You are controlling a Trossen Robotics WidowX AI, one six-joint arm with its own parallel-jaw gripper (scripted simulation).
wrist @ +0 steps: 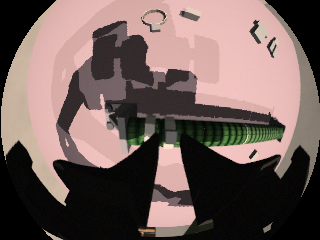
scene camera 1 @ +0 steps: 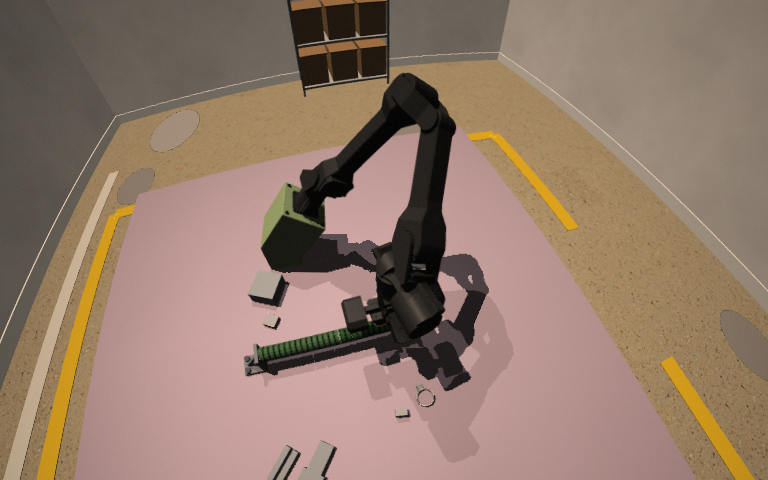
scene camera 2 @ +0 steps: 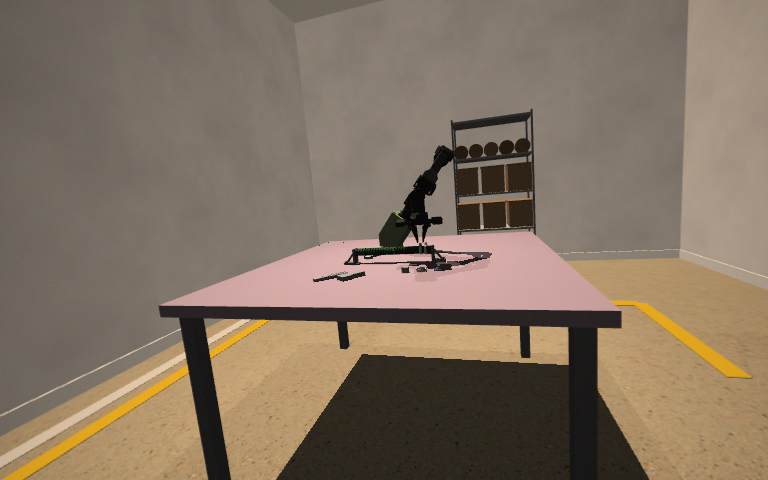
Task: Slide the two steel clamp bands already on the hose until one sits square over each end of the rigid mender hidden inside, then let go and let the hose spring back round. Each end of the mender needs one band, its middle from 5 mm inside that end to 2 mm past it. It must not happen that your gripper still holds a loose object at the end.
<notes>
In view: my gripper [scene camera 1: 392,321].
My gripper also shows in the wrist view [wrist: 169,138].
</notes>
